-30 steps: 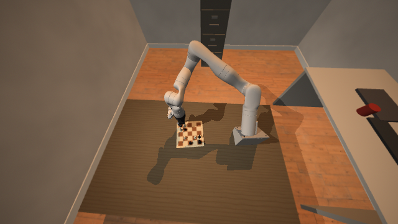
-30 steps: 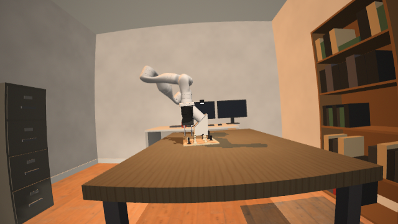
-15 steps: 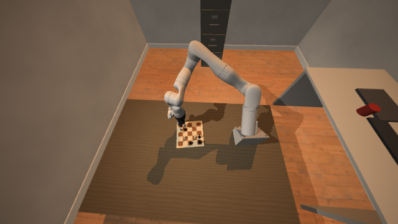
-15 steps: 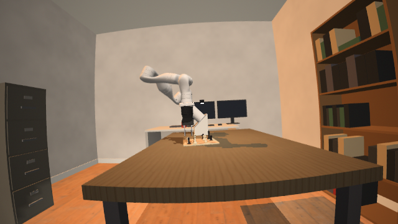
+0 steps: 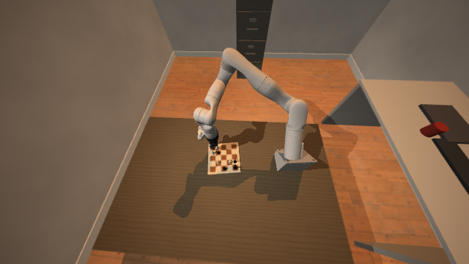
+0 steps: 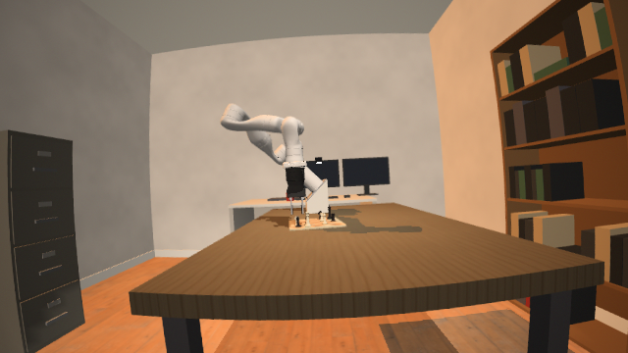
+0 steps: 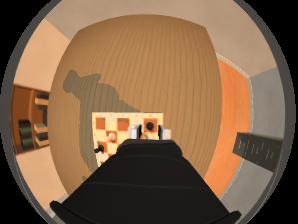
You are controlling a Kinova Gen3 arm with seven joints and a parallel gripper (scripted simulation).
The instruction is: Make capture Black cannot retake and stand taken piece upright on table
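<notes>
Now: hand 50 mm above the black chess piece. The rest, counted from my hand: small chessboard (80 mm behind, 70 mm to the left, 70 mm below).
</notes>
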